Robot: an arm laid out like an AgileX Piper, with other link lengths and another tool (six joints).
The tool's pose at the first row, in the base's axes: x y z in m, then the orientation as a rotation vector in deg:
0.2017 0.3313 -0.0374 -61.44 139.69 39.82
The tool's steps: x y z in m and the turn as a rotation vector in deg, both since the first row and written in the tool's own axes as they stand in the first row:
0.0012 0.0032 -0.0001 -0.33 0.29 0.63
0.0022 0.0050 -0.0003 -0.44 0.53 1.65
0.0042 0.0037 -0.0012 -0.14 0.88 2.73
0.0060 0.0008 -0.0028 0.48 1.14 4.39
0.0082 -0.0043 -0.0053 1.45 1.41 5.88
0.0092 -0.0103 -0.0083 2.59 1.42 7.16
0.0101 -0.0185 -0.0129 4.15 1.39 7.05
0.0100 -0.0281 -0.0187 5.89 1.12 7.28
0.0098 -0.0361 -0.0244 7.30 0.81 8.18
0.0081 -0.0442 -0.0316 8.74 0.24 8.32
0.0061 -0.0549 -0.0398 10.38 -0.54 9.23
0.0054 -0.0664 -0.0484 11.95 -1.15 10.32
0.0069 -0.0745 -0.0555 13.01 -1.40 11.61
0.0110 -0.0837 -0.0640 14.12 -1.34 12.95
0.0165 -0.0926 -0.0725 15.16 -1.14 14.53
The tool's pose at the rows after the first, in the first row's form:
0.1985 0.3324 -0.0370 -61.01 140.34 40.34
0.1965 0.3328 -0.0369 -60.02 141.24 40.71
0.1961 0.3304 -0.0376 -58.85 142.31 40.53
0.1969 0.3267 -0.0381 -56.82 143.70 40.14
0.1990 0.3211 -0.0387 -54.84 145.00 39.23
0.2025 0.3152 -0.0385 -52.89 145.91 38.12
0.2075 0.3073 -0.0376 -52.40 145.90 36.07
0.2140 0.2984 -0.0356 -51.31 145.88 33.98
0.2194 0.2905 -0.0332 -49.52 146.21 32.54
0.2255 0.2826 -0.0288 -48.48 145.82 30.95
0.2337 0.2727 -0.0242 -46.34 145.69 29.42
0.2417 0.2614 -0.0202 -44.11 145.79 27.96
0.2458 0.2517 -0.0176 -42.03 146.30 27.06
0.2490 0.2391 -0.0155 -40.02 147.07 25.97
0.2510 0.2258 -0.0141 -37.82 148.08 24.97

